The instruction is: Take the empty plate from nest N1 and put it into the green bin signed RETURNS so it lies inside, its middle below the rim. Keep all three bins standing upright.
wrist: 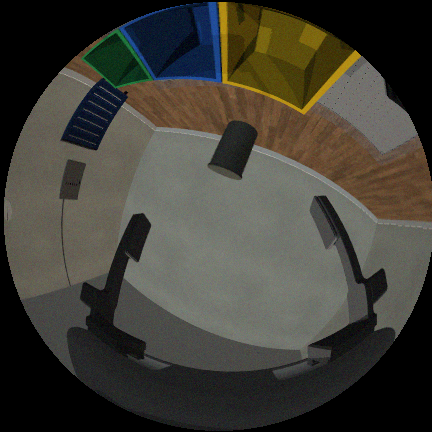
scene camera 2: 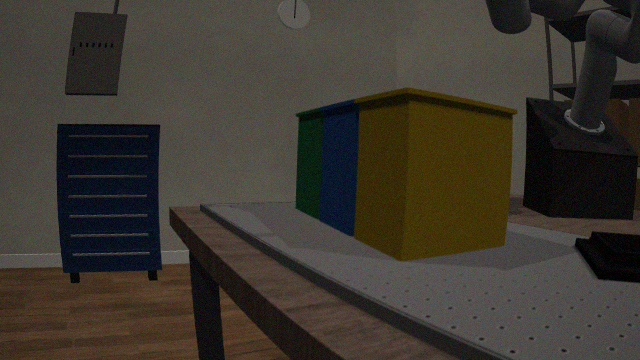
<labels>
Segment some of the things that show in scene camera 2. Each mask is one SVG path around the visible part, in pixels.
A green bin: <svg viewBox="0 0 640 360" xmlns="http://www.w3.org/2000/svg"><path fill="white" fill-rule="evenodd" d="M296 114L296 117L299 117L296 209L315 219L319 219L323 111L319 111L319 108Z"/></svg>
A blue bin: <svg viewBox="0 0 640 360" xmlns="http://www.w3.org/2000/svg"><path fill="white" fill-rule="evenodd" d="M354 99L319 108L319 111L323 111L319 221L348 236L354 236L358 166L359 104L354 104Z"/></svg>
A yellow bin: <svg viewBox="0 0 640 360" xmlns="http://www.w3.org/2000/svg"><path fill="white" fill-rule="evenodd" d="M354 99L354 104L359 104L354 239L399 261L458 254L505 245L511 186L513 115L517 114L516 109L409 87Z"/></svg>
</labels>
